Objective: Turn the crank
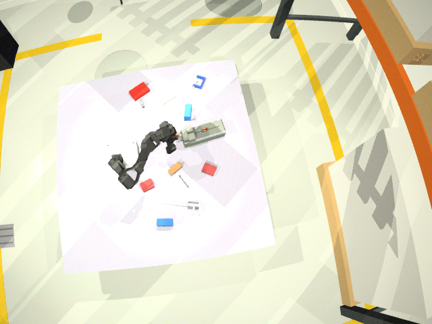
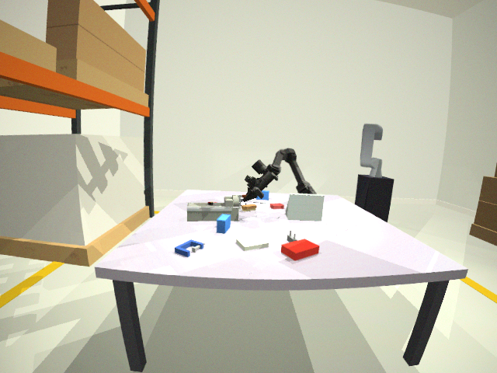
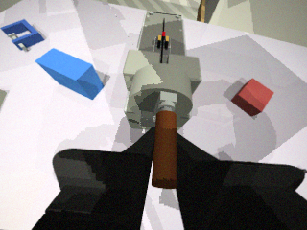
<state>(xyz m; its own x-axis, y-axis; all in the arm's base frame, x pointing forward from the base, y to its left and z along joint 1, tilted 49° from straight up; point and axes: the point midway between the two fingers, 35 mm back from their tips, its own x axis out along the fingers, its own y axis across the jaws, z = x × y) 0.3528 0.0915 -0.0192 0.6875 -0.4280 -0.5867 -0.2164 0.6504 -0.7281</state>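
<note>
The crank is 1 cm above my gripper tip. Also, from my gripper tip: red pointer 17 cm ahead, 4 cm to the left, 1 cm below; orange-brown crank handle 2 cm behind, 3 cm above; brown block 3 cm behind, 16 cm to the right, 8 cm below.
</note>
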